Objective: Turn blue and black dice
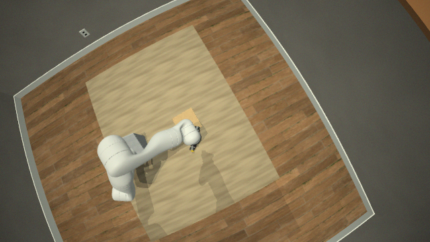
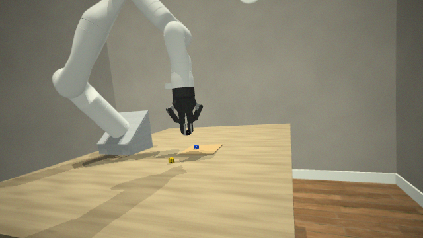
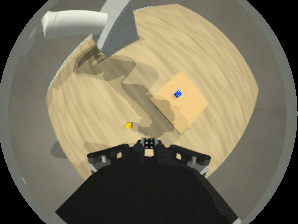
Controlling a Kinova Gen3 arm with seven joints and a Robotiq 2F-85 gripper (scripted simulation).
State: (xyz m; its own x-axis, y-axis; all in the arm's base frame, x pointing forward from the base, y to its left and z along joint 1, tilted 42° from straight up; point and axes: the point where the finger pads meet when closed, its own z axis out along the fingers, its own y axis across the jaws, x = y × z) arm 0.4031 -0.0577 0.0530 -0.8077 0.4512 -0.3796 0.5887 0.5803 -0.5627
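My gripper is now 130 mm to the right of the tan mat, 110 mm above it and 20 mm past it. The rest, counted from my hand: black die: 10 mm below; then yellow die: 100 mm below, 50 mm behind, 40 mm to the right; then blue die: 130 mm to the left, 100 mm below, 40 mm behind.
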